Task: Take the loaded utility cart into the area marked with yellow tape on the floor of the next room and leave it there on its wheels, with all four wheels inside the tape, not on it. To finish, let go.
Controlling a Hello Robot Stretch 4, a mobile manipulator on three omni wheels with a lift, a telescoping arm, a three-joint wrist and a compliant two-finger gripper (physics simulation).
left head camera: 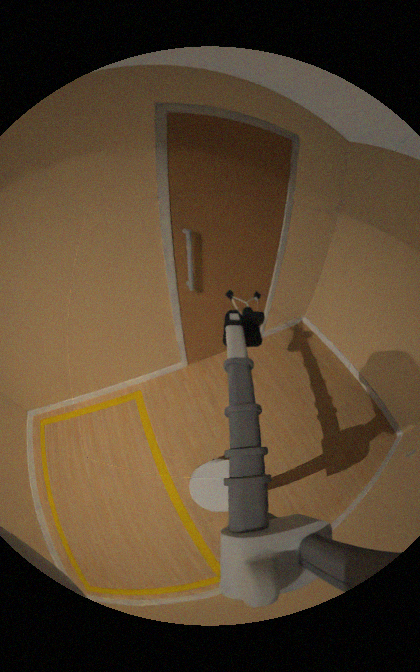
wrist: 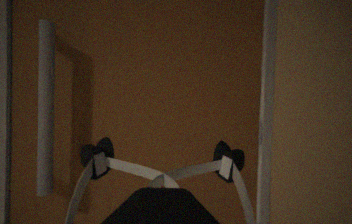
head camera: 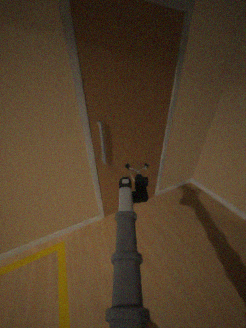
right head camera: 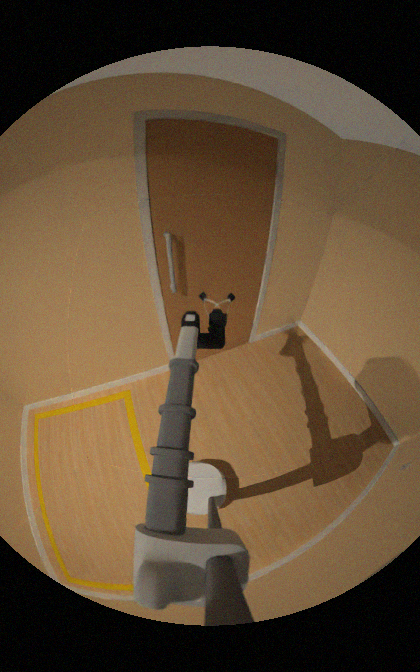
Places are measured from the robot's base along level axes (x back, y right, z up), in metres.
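Pixels of known places: gripper, fingertip midpoint: [wrist: 164, 152] [head camera: 136, 164].
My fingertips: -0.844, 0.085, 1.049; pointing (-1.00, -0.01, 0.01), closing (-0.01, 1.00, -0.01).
Behind a point stands the place of what it marks, as x, y, z.
The utility cart does not show in these views. The yellow tape [head camera: 62, 285] {-0.435, -0.601, -0.027} [left head camera: 165, 475] [right head camera: 132, 420] marks a four-sided area on the floor, left of my arm. A brown door [head camera: 130, 90] {-1.314, 0.056, 1.500} [left head camera: 225, 200] [right head camera: 210, 200] [wrist: 160, 75] {-1.316, 0.060, 1.204} stands in its frame and looks closed. Its grey vertical bar handle [head camera: 103, 142] {-1.106, -0.187, 1.115} [left head camera: 190, 260] [right head camera: 171, 262] [wrist: 46, 107] {-1.104, -0.189, 1.092} is near the door's left edge. My gripper [head camera: 137, 165] {-0.844, 0.085, 1.049} [left head camera: 243, 295] [right head camera: 217, 297] [wrist: 164, 152] {-0.844, 0.085, 1.049} is open and empty in front of the door, to the right of the handle and apart from it.
A grey door frame [left head camera: 172, 280] [right head camera: 155, 265] [wrist: 266, 100] {-1.518, 0.510, 1.140} surrounds the door. Walls with pale baseboards [left head camera: 110, 385] [right head camera: 100, 382] meet at a corner to the right of the door. My arm [head camera: 126, 270] {-0.206, -0.001, 1.156} [left head camera: 245, 425] [right head camera: 175, 430] reaches out toward the door, with its shadow on the floor at the right.
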